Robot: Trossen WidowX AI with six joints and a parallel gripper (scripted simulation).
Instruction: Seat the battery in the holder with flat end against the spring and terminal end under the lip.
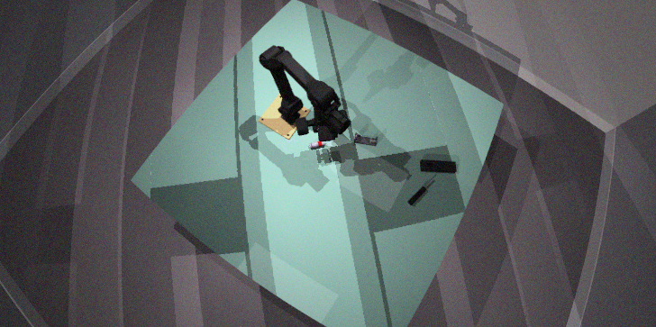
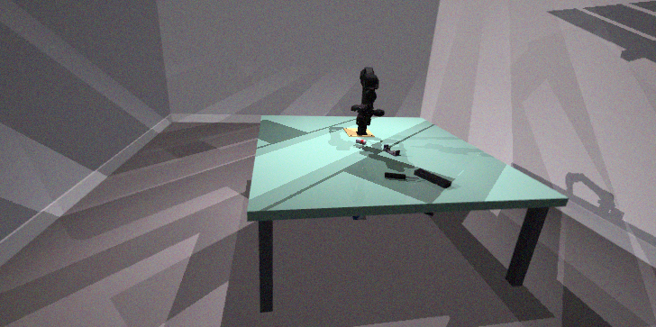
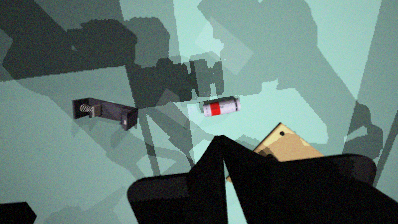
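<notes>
My gripper tip is now 1 cm past the battery, 2 cm to the left of it and 10 cm above it. The rest, counted from my gripper tip: black bar 45 cm ahead, 23 cm to the left, 10 cm below; screwdriver 45 cm ahead, 10 cm to the left, 10 cm below.
</notes>
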